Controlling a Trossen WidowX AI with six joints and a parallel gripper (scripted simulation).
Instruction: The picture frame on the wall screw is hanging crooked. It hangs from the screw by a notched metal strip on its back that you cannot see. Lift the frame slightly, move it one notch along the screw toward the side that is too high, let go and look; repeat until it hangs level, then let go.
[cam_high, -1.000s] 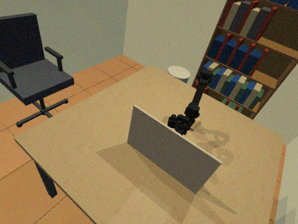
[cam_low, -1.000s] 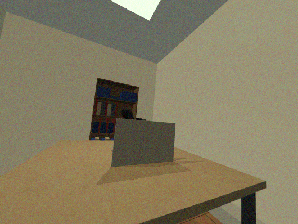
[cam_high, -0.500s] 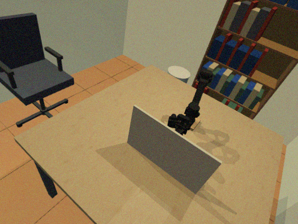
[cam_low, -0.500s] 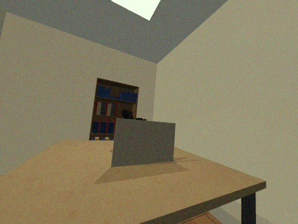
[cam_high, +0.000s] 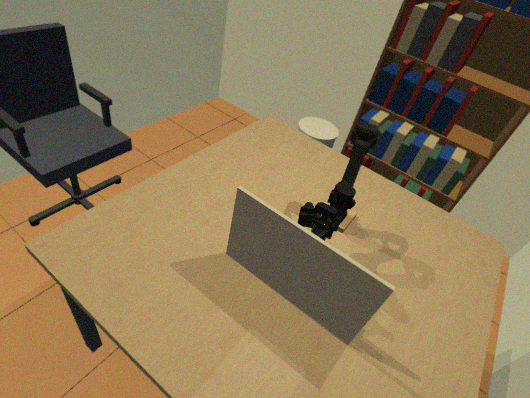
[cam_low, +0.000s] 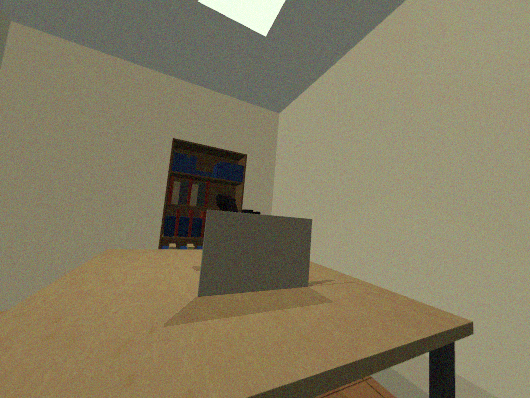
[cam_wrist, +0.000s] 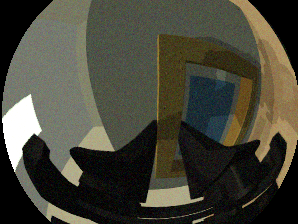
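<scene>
The picture frame lies 1 cm ahead of my gripper tip, 1 cm to the left of it and 5 cm below it. Round my gripper tip: grey wall panel (2 cm ahead, 7 cm below).
</scene>
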